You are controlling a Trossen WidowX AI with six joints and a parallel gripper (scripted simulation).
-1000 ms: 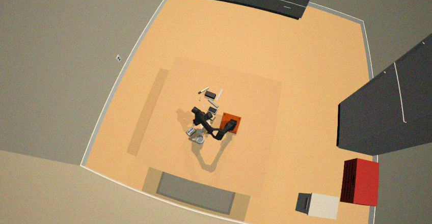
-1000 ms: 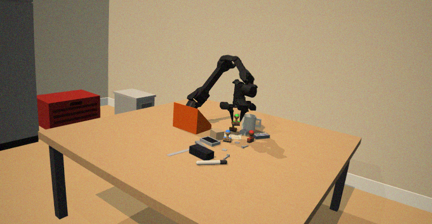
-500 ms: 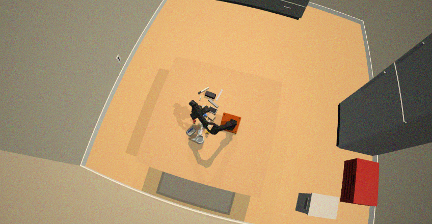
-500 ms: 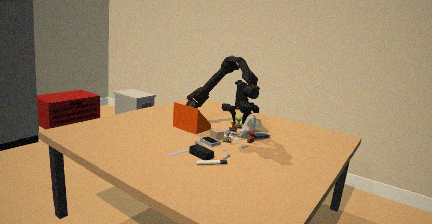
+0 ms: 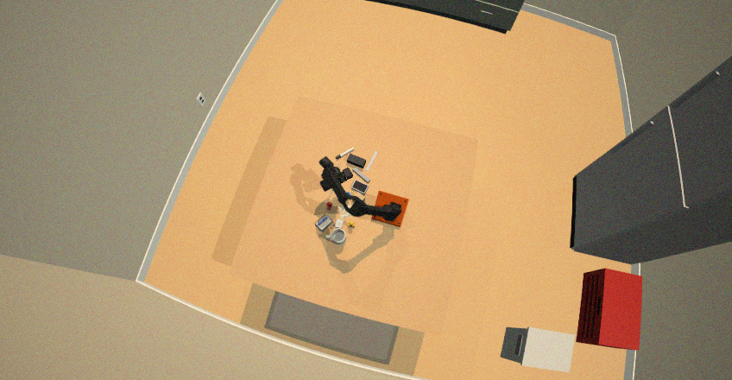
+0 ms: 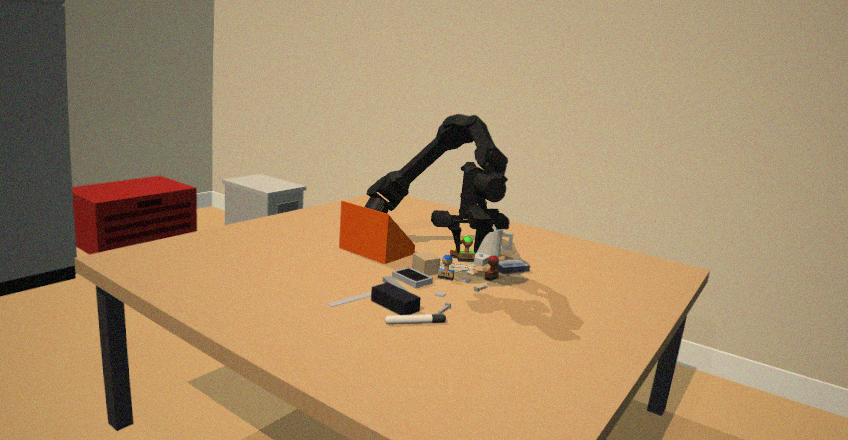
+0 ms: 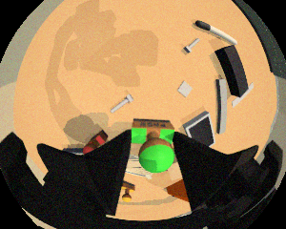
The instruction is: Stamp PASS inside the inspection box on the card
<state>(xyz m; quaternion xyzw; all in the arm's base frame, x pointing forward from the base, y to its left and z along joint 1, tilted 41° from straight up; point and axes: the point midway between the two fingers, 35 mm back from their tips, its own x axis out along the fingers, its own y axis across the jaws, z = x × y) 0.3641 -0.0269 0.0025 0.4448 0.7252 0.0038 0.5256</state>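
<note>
My gripper tip is now 70 mm past the blue-knobbed stamp, 20 mm to the right of it and 80 mm above it. Round my gripper tip: green-knobbed stamp right at my gripper tip; then tan block 140 mm behind, 10 mm to the left, 70 mm below; then red-knobbed stamp 10 mm ahead, 120 mm to the left, 80 mm below.
</note>
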